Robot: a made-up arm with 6 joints. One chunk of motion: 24 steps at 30 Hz.
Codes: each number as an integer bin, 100 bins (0 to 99) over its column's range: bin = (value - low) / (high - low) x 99, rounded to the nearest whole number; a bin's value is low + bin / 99 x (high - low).
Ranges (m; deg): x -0.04..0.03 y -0.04..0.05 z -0.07..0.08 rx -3..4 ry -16..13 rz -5..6
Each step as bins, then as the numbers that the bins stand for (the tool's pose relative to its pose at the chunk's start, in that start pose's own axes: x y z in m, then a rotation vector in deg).
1 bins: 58 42 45 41 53 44
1 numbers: 0.0010 -0.0018 -0.0018 -0.10 -0.47 -0.11
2 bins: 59 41 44 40 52 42
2 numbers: 0.0017 -0.0027 -0.0033 -0.17 -0.77 -0.33
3 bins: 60 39 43 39 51 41
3 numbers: 0.0024 -0.0045 -0.0048 -0.24 -1.06 -0.44
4 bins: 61 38 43 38 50 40
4 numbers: 0.0031 -0.0055 -0.0048 -0.31 -1.35 -0.56
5 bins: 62 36 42 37 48 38
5 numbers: 0.0038 -0.0073 -0.0064 -0.38 -1.94 -0.78
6 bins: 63 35 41 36 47 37
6 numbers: 0.0045 -0.0082 -0.0079 -0.45 -2.23 -0.89
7 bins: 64 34 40 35 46 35
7 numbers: 0.0053 -0.0091 -0.0094 -0.53 -2.53 -1.11
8 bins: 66 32 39 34 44 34
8 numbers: 0.0067 -0.0109 -0.0109 -0.60 -3.11 -1.22
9 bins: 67 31 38 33 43 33
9 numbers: 0.0074 -0.0118 -0.0124 -0.67 -3.40 -1.33
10 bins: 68 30 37 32 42 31
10 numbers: 0.0081 -0.0127 -0.0139 -0.74 -3.70 -1.56
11 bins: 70 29 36 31 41 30
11 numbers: 0.0095 -0.0136 -0.0155 -0.81 -3.99 -1.67
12 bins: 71 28 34 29 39 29
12 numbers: 0.0102 -0.0145 -0.0185 -0.95 -4.58 -1.78
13 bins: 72 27 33 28 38 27
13 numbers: 0.0109 -0.0155 -0.0200 -1.02 -4.87 -2.00
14 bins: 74 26 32 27 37 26
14 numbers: 0.0123 -0.0164 -0.0215 -1.09 -5.16 -2.11
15 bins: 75 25 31 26 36 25
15 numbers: 0.0130 -0.0173 -0.0230 -1.16 -5.45 -2.22
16 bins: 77 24 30 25 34 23
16 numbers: 0.0144 -0.0182 -0.0245 -1.23 -6.04 -2.44
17 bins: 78 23 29 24 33 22
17 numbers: 0.0152 -0.0191 -0.0261 -1.30 -6.33 -2.56
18 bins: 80 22 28 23 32 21
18 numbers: 0.0166 -0.0200 -0.0276 -1.37 -6.63 -2.67
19 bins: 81 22 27 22 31 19
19 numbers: 0.0173 -0.0200 -0.0291 -1.44 -6.92 -2.89
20 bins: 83 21 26 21 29 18
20 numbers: 0.0187 -0.0209 -0.0306 -1.52 -7.51 -3.00
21 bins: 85 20 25 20 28 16
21 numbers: 0.0201 -0.0218 -0.0321 -1.59 -7.80 -3.22
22 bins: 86 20 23 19 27 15
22 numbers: 0.0208 -0.0218 -0.0352 -1.66 -8.09 -3.33
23 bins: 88 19 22 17 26 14
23 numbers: 0.0222 -0.0227 -0.0367 -1.80 -8.38 -3.44
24 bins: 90 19 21 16 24 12
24 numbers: 0.0236 -0.0227 -0.0382 -1.87 -8.97 -3.67
